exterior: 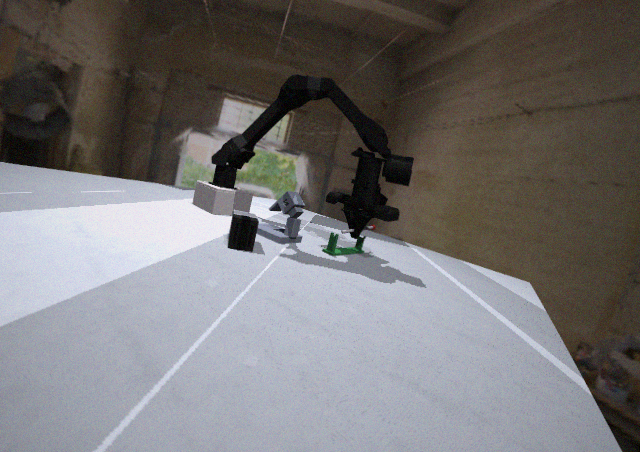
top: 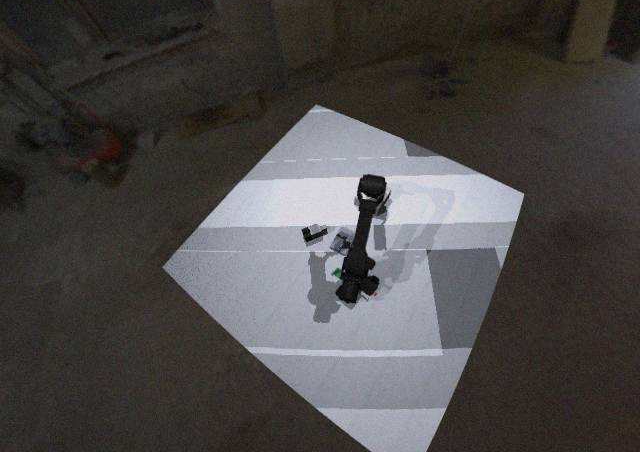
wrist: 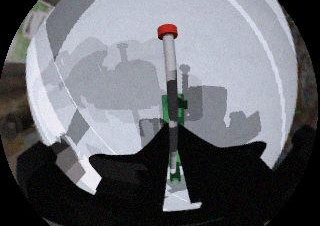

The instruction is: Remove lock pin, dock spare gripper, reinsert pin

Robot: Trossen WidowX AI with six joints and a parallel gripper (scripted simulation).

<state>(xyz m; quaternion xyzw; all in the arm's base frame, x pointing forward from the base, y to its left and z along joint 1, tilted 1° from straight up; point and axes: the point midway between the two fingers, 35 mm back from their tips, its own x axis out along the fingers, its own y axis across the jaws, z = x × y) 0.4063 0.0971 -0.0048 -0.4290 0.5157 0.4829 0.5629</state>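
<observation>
Now: the green cradle 40 mm to the right of my gripper tip and 10 mm below it. From my gripper tip the other things lie so: grey mount 130 mm behind, 130 mm to the right, 20 mm above; black spare gripper 130 mm behind, 260 mm to the right, 10 mm below.
</observation>
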